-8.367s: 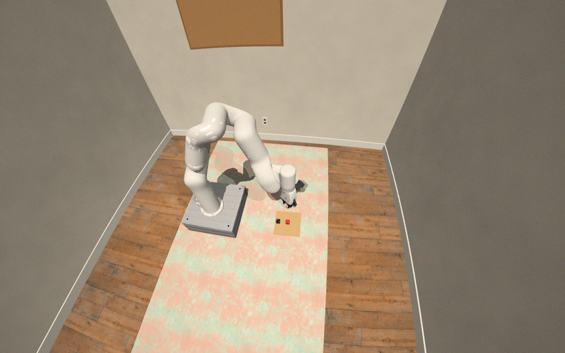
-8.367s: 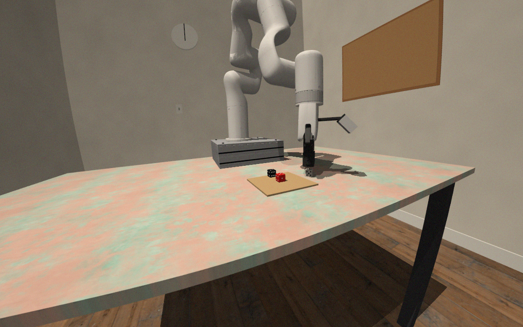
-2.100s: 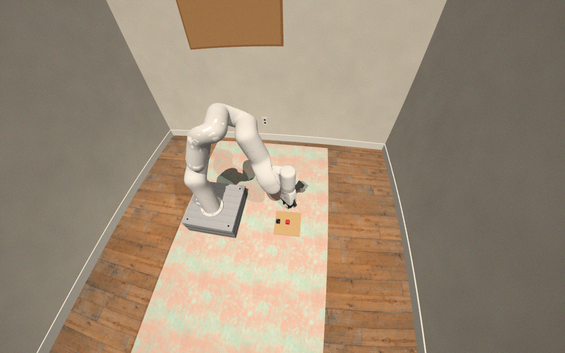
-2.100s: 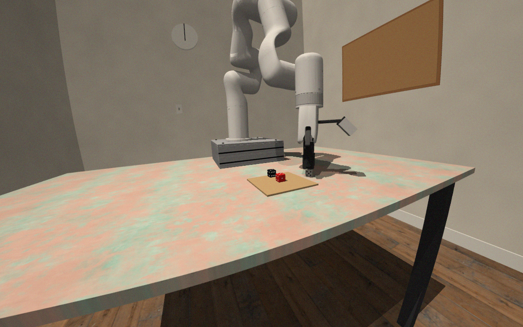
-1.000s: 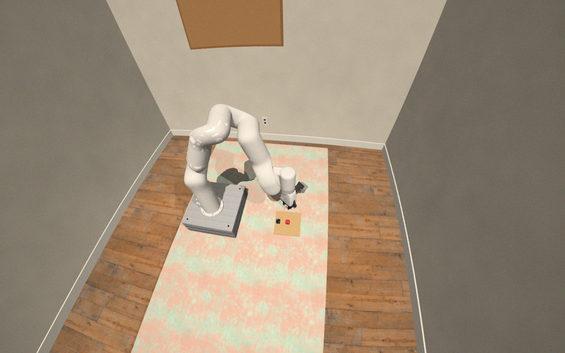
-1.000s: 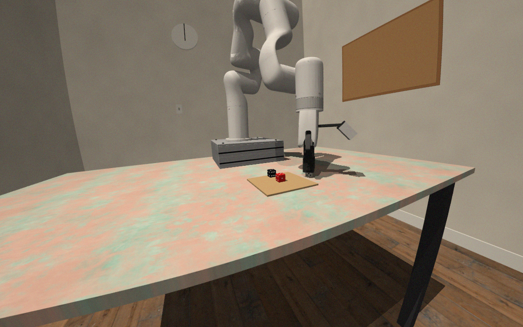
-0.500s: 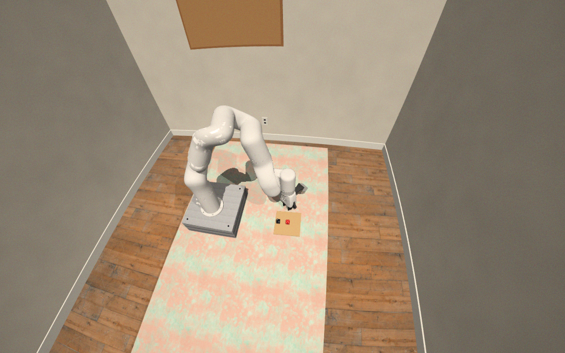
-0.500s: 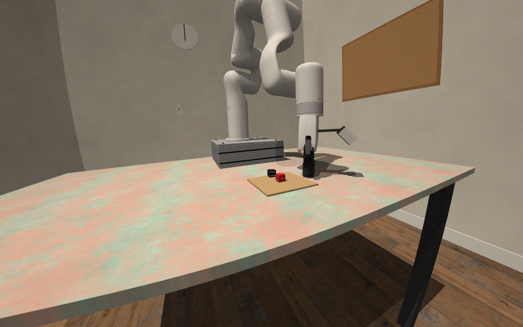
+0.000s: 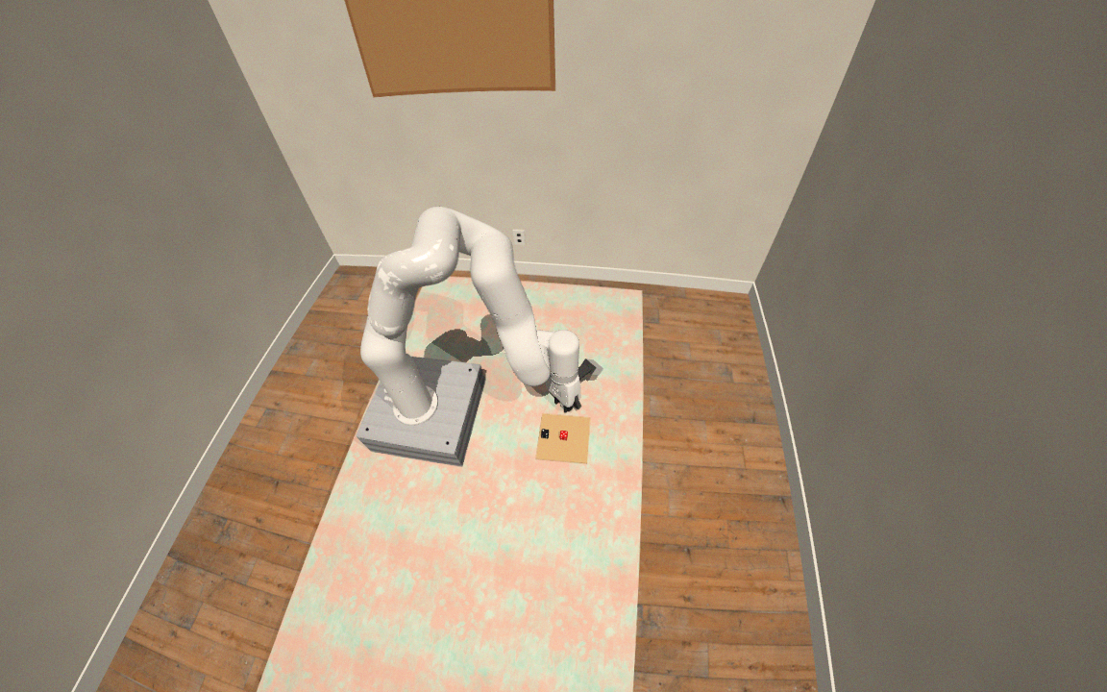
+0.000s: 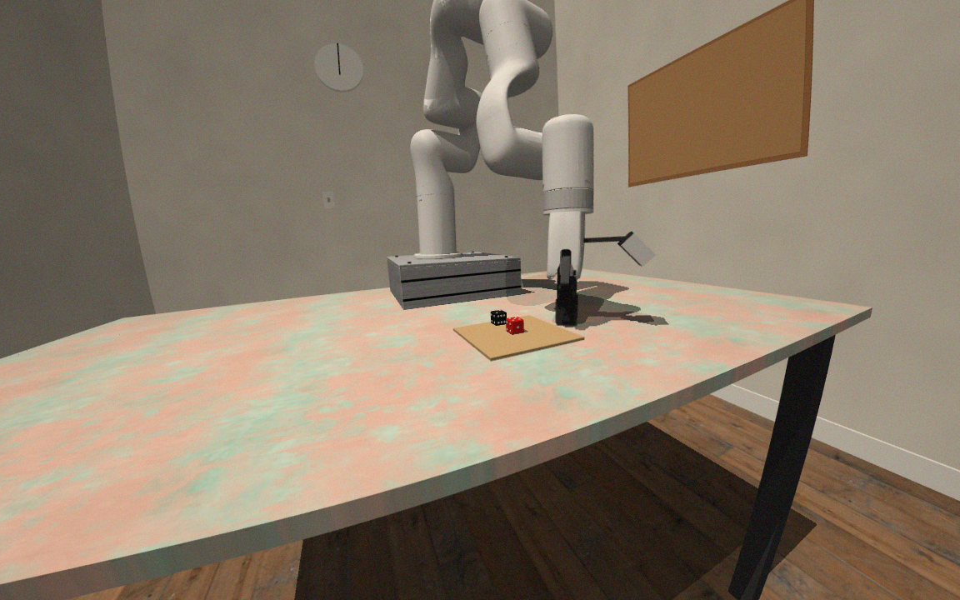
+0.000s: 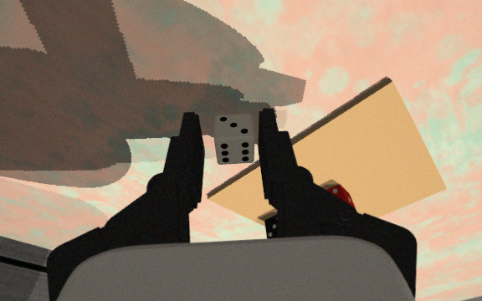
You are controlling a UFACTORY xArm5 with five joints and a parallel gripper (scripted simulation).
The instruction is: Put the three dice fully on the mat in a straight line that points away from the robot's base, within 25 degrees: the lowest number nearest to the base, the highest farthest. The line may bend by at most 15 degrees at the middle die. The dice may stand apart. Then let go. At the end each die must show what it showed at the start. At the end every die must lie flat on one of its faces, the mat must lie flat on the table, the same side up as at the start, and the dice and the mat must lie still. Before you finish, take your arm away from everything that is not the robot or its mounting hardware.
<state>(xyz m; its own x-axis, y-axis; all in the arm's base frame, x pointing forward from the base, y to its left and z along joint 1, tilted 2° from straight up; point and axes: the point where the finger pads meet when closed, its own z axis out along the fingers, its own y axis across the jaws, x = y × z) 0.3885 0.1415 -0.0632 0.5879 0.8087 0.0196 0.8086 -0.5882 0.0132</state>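
The white die lies 10 mm below my hand. Round my hand: black die: 30 mm behind, 110 mm to the right, 10 mm below; then red die: 20 mm ahead, 100 mm to the right, 10 mm below; then tan mat: 20 mm ahead, 100 mm to the right, 20 mm below.
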